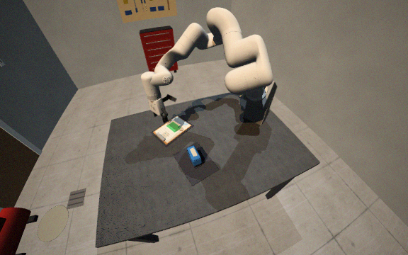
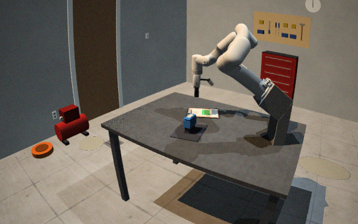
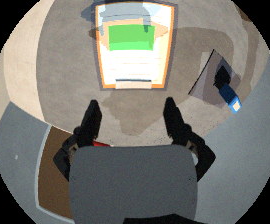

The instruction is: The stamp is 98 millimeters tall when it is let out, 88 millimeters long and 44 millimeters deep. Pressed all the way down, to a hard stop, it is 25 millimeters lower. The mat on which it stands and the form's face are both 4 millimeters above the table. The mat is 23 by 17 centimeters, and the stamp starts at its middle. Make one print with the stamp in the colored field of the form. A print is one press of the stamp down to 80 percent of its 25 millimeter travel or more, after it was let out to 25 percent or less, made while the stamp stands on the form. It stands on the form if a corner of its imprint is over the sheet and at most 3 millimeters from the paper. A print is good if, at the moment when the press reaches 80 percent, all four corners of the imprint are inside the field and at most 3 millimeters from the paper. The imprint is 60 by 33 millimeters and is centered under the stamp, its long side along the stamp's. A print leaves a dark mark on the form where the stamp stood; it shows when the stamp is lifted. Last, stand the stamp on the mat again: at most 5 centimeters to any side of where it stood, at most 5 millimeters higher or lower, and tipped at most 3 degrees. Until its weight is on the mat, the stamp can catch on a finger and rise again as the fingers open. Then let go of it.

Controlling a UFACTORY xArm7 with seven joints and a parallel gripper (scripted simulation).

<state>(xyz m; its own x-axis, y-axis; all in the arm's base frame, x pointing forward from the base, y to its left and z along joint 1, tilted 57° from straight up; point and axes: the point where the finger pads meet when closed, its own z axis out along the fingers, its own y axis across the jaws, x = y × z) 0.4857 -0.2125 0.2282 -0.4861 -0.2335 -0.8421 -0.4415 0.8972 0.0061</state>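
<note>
Right now the blue stamp is 18 cm behind my hand, 25 cm to the left of it and 10 cm below it. From my hand the other things lie so: mat (18 cm behind, 25 cm to the left, 14 cm below); form (3 cm behind, 2 cm to the right, 14 cm below).
</note>
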